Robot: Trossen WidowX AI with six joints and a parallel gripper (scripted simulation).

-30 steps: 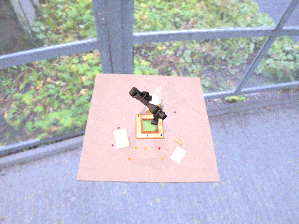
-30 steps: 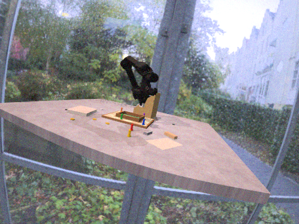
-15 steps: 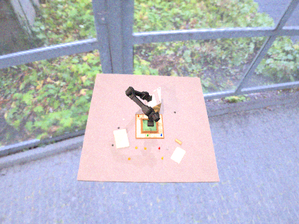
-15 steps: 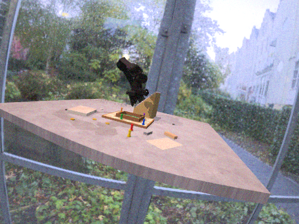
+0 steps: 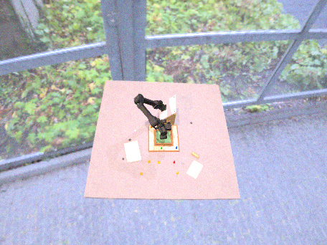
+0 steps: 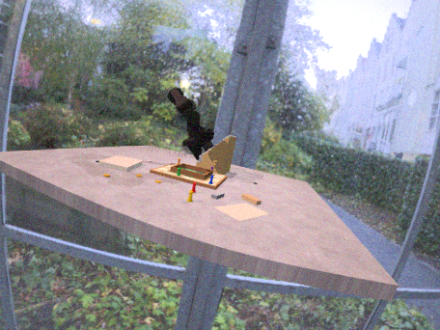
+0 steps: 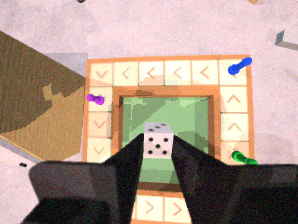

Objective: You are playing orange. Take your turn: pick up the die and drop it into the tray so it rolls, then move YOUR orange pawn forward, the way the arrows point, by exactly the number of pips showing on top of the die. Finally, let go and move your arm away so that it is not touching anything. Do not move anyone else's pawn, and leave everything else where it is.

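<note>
Right now my gripper tip is 14 cm to the left of the orange pawn, 9 cm past it and 5 cm above it. Round my gripper tip: white die (right at my gripper tip); then green pawn (13 cm ahead, 5 cm below, 2 cm to the right); then purple pawn (11 cm behind, 5 cm below, 4 cm to the left).
</note>
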